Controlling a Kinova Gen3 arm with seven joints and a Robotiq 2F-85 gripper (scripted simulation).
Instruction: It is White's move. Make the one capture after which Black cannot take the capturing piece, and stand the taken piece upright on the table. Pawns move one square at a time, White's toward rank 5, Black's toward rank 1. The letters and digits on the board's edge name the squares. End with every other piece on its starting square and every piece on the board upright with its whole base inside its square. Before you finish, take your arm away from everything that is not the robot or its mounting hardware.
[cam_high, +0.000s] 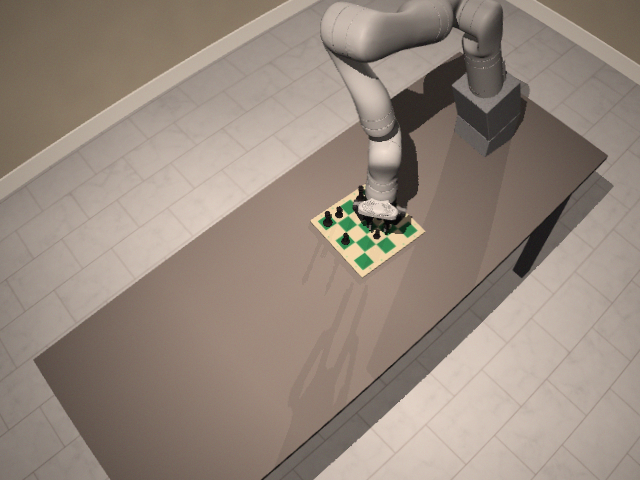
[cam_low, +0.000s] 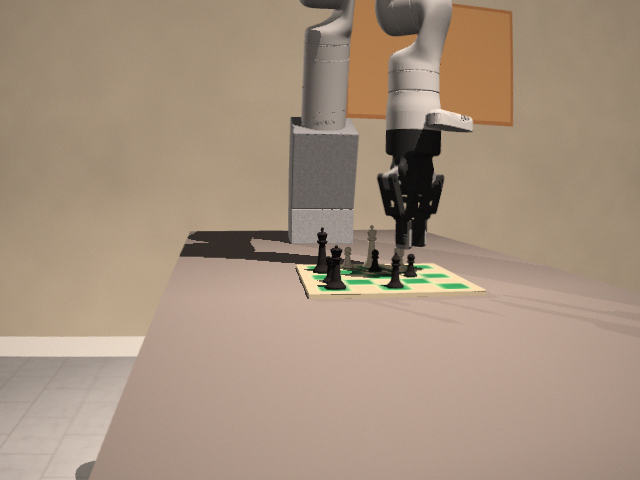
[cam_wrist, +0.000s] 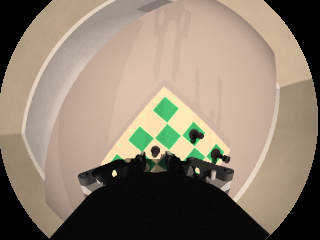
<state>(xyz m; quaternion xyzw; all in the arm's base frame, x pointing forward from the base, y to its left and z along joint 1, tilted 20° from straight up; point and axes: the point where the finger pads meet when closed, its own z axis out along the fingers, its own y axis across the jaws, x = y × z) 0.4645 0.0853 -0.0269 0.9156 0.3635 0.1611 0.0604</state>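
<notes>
The white rook lies 4 cm below my hand, 4 cm behind it and 1 cm to the right of it. Also, from my hand: white pawn 8 cm to the right, 8 cm behind, 4 cm below; then board 6 cm below, 4 cm to the right; then white king 8 cm behind, 4 cm to the right, 3 cm below.
</notes>
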